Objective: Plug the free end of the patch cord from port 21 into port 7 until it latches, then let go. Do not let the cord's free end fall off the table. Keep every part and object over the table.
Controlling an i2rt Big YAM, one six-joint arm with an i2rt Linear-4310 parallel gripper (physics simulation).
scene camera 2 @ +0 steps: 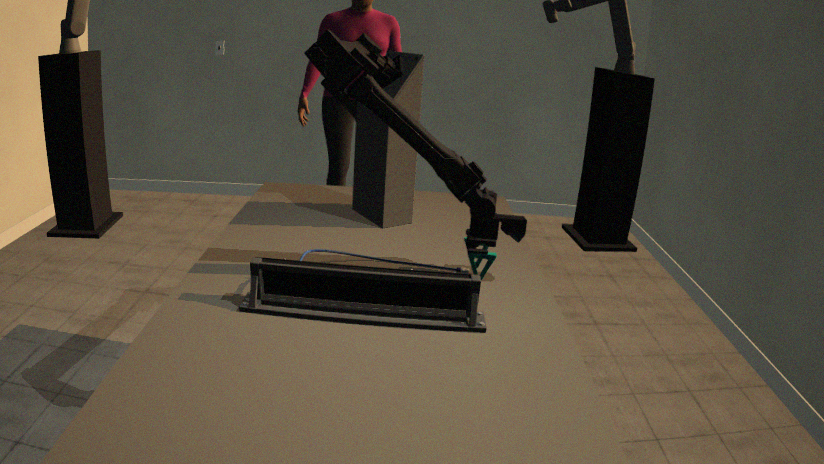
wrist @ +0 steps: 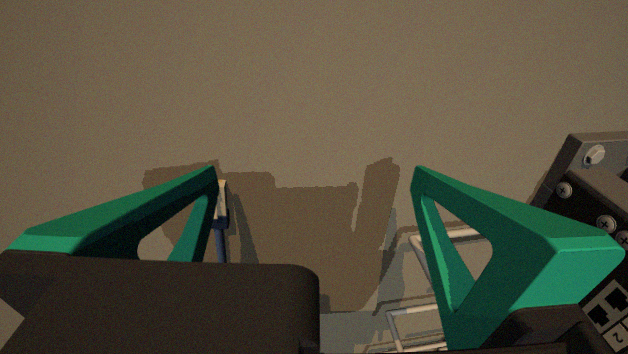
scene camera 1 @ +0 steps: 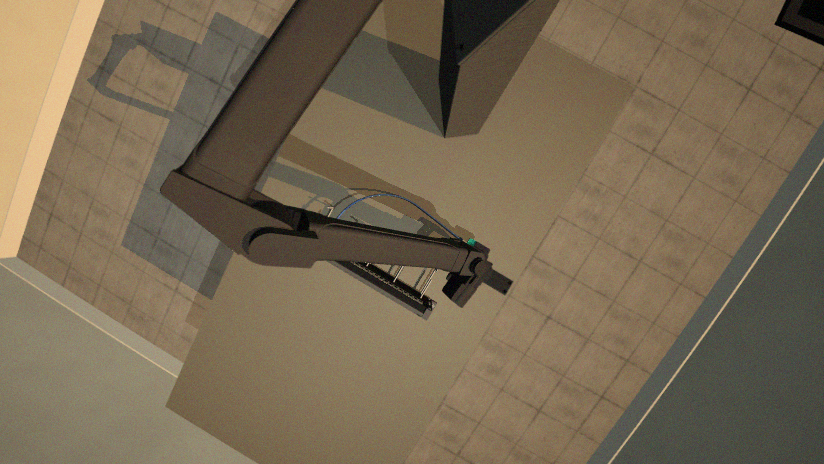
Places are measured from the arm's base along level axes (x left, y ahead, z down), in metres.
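Pixels of known places: gripper, fingertip midpoint: (wrist: pixel 314 176); arm's base, link origin: (scene camera 2: pixel 388 75).
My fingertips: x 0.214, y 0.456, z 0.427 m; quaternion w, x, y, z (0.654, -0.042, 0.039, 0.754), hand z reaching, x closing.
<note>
Ahead of a thing's pixels: the offset from my fingertips to its top centre. "spot": to the spot under its first point. Level surfaces: height alone.
My gripper (scene camera 2: pixel 482 269) (wrist: pixel 314 176) is open, with its green fingers wide apart. In the wrist view the cord's free plug {spot: dz +0.016, dx -0.016, dy -0.054 m} (wrist: pixel 221 200), pale with a dark blue boot, is between the fingers, right beside the inner face of the left finger; the right finger is far from it. Whether the plug touches the left finger is unclear. The blue cord (scene camera 1: pixel 386 194) (scene camera 2: pixel 369 254) (wrist: pixel 220 245) arches from the panel's far end to the gripper. The patch panel {dz -0.079, dx -0.280, dy +0.116 m} (scene camera 1: pixel 385 286) (scene camera 2: pixel 363 275) (wrist: pixel 575 200) stands to the right in the wrist view, where a "2" label shows. Ports 7 and 21 cannot be made out.
Wire loops (scene camera 1: pixel 427 282) (wrist: pixel 420 310) stick out from the panel, close to and behind the right finger. The table {dz +0.022 m} (scene camera 1: pixel 322 357) (scene camera 2: pixel 357 391) has an edge just beyond the wrist in scene camera 1. A grey pedestal (scene camera 1: pixel 484 92) (scene camera 2: pixel 400 155) and a person (scene camera 2: pixel 337 132) are behind.
</note>
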